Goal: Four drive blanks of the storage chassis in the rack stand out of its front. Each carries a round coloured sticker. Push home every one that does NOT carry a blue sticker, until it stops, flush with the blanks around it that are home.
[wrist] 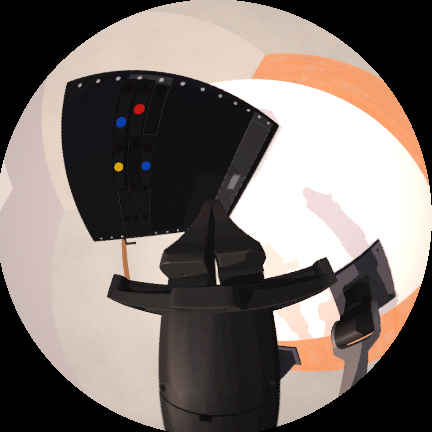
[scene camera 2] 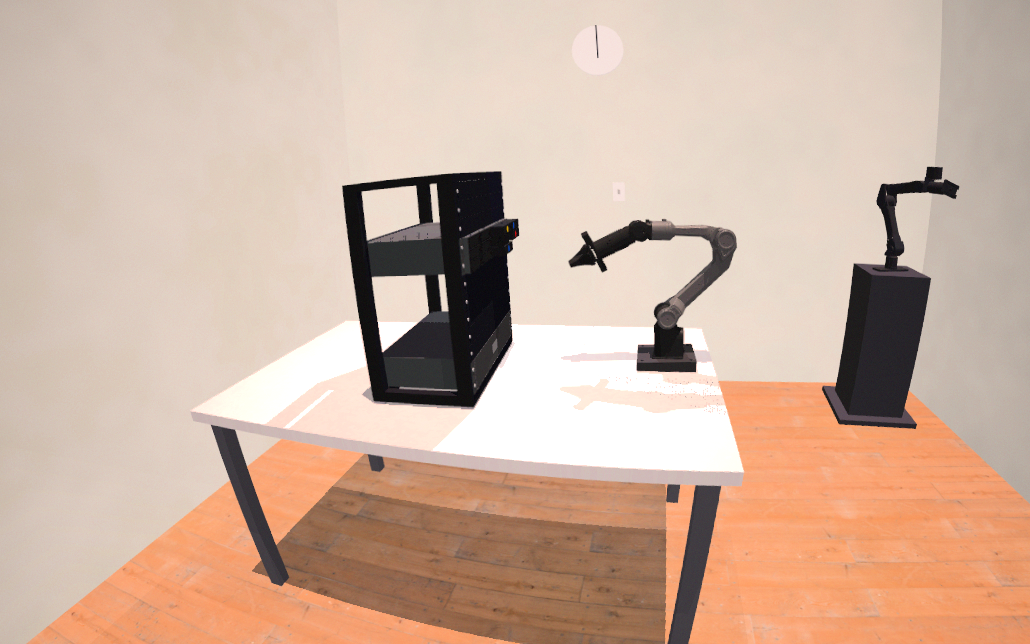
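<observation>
The storage chassis (scene camera 2: 406, 258) sits in the upper part of the black rack (scene camera 2: 448, 303) (wrist: 80, 150). Four stickered blanks show on its front: one with a red sticker (wrist: 139, 109), one with a blue sticker (wrist: 121, 122), one with a yellow sticker (wrist: 118, 167) and another with a blue sticker (wrist: 146, 165). In the scene view stickered blanks (scene camera 2: 511, 228) stand out at the chassis's far end; how far each one stands out is too small to tell. My gripper (scene camera 2: 571, 263) (wrist: 213, 208) is shut and empty, in front of the rack and apart from the blanks.
A second unit (scene camera 2: 420, 370) sits at the bottom of the rack. The rack and my arm's base (scene camera 2: 666, 358) stand on the white table (scene camera 2: 607, 448). Another arm (scene camera 2: 892, 220) stands on a dark pedestal (scene camera 2: 881, 341) at the right.
</observation>
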